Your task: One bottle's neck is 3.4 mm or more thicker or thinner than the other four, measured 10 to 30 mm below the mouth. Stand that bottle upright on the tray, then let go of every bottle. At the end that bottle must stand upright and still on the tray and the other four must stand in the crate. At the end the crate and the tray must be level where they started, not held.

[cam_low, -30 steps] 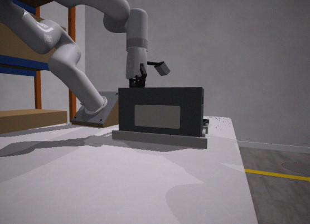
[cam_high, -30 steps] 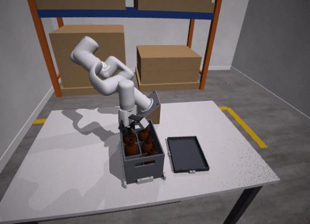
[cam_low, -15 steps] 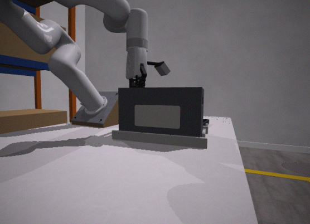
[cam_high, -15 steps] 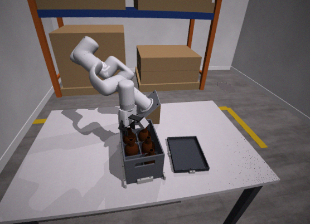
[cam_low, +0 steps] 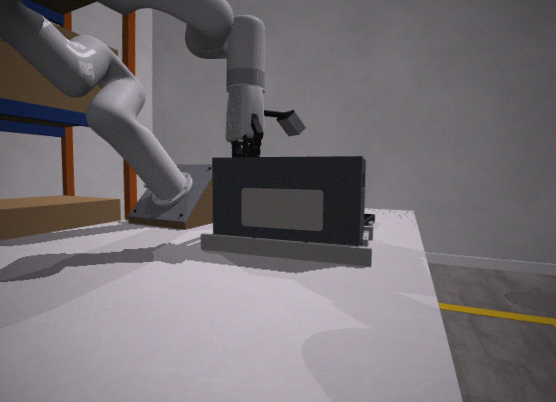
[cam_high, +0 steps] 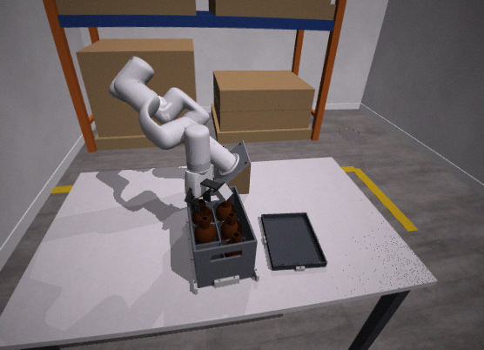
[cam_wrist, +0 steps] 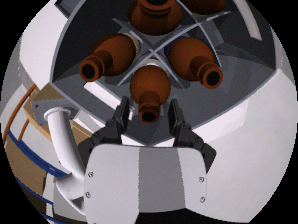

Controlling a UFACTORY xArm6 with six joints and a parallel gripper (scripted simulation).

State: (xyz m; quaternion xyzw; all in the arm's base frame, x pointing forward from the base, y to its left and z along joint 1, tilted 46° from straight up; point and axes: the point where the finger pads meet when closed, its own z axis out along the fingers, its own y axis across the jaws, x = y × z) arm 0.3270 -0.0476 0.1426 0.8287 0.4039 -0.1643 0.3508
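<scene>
My gripper is now 90 mm to the right of the glass bottle, 70 mm above it and 10 mm past it. From my hand the other things lie so: dark grey crate: 80 mm ahead, 70 mm below, 50 mm to the left; dark tray: 330 mm to the left, 150 mm below, 70 mm ahead.
</scene>
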